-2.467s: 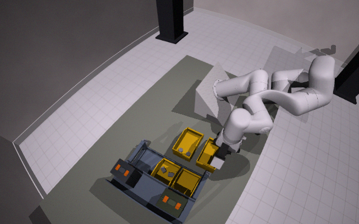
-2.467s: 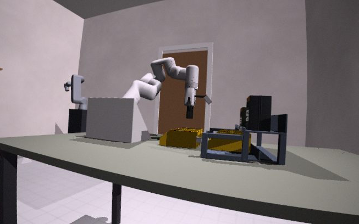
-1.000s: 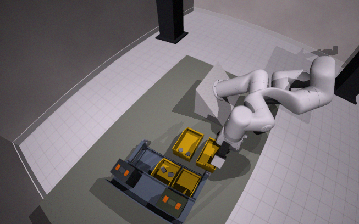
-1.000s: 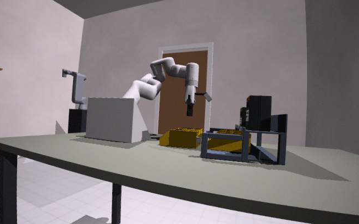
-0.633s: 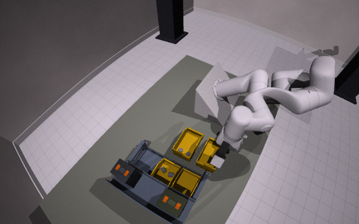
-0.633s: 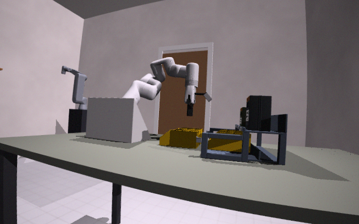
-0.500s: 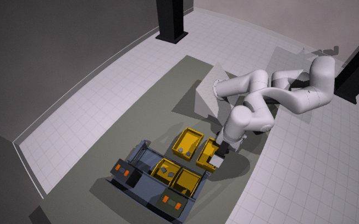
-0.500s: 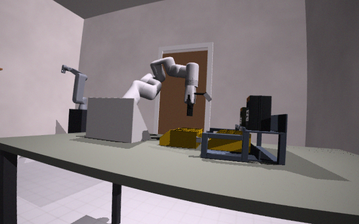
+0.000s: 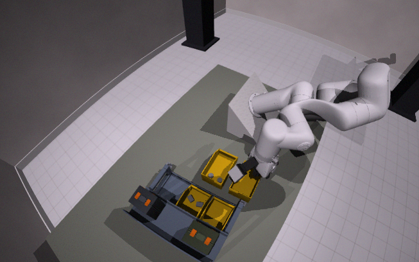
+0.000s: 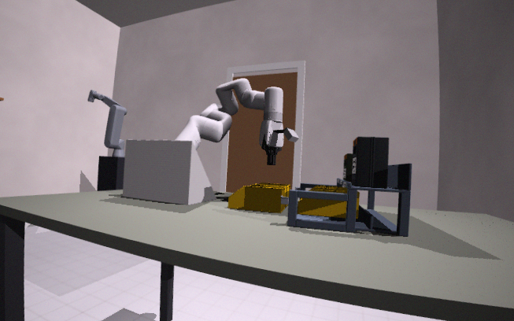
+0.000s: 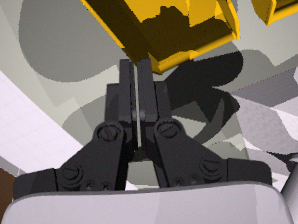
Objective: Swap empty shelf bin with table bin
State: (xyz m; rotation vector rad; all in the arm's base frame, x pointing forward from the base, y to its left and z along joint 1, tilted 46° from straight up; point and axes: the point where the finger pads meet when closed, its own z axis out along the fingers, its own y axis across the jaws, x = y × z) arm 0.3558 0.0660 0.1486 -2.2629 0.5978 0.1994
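The shelf's front bar is 18 cm to the right of my hand, 16 cm below it and 13 cm ahead of it. Also, from my hand: black box (32 cm ahead, 29 cm to the right, 1 cm below).
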